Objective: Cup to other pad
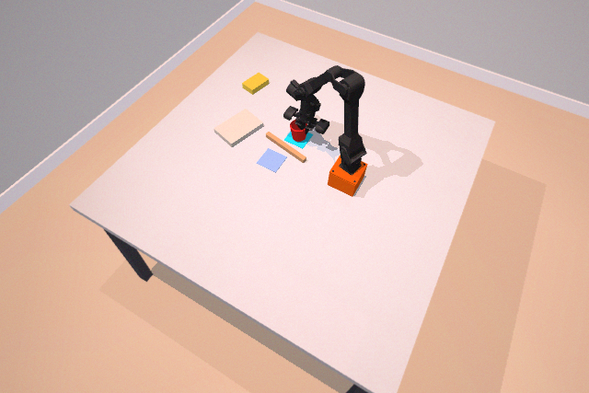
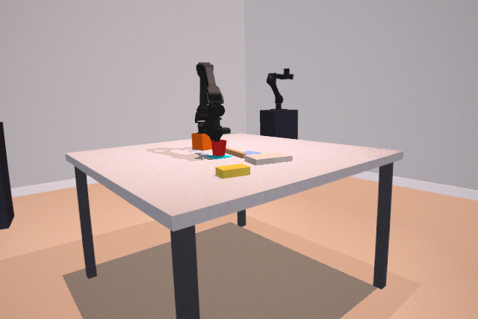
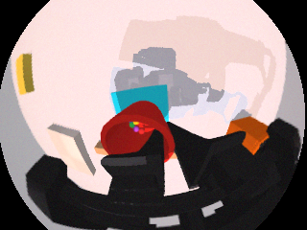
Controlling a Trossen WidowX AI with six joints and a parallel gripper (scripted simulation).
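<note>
Now: gripper tip 30 mm short of the red cup and 10 mm to the right of it. The rest, counted from my gripper tip: beige slab: 260 mm ahead, 150 mm to the left, 30 mm below; then wooden bar: 90 mm to the left, 40 mm below, 30 mm ahead; then pale blue pad: 180 mm to the left, 50 mm below, 30 mm ahead.
</note>
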